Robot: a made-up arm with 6 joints.
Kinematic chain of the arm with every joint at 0, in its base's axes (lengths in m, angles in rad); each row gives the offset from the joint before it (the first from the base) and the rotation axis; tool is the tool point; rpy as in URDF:
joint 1: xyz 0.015 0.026 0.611 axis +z
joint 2: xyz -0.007 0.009 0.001 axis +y
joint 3: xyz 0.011 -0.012 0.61 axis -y
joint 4: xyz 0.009 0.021 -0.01 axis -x
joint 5: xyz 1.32 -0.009 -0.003 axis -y
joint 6: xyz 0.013 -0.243 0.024 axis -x
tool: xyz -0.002 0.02 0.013 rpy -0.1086 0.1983 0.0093
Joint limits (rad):
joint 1: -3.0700..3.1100
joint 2: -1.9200..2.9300
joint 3: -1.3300..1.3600
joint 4: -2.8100..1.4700
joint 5: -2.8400..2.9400
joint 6: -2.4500..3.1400
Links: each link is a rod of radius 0.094 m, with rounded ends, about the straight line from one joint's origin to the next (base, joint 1, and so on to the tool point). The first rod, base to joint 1, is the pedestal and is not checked.
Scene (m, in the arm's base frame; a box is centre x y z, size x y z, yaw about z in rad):
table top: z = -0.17
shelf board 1: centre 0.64 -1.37 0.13 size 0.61 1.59 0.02 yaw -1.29
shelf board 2: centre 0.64 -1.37 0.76 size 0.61 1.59 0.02 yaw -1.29
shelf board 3: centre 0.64 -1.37 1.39 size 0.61 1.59 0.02 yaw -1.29
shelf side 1: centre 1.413 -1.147 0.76 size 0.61 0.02 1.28 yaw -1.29
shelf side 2: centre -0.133 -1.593 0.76 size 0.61 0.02 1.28 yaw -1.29
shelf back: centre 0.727 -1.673 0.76 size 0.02 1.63 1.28 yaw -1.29
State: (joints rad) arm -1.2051 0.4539 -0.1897 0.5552 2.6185 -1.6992
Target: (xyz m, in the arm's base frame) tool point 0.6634 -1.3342 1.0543
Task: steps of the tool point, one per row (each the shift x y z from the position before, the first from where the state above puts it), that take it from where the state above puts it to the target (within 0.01 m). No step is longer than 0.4 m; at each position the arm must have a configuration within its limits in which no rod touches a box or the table.
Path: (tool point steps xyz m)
1: -0.0395 0.1640 0.0494
2: -0.0497 0.1703 0.0003
3: -0.0542 0.1631 -0.0497
4: 0.2030 -0.0350 0.2870
5: 0.1565 0.0741 0.3094
6: 0.0479 -0.1162 0.0506
7: 0.0460 -0.1322 0.0181
8: 0.0374 -0.1424 -0.0168
9: 0.0231 -0.1450 -0.0520

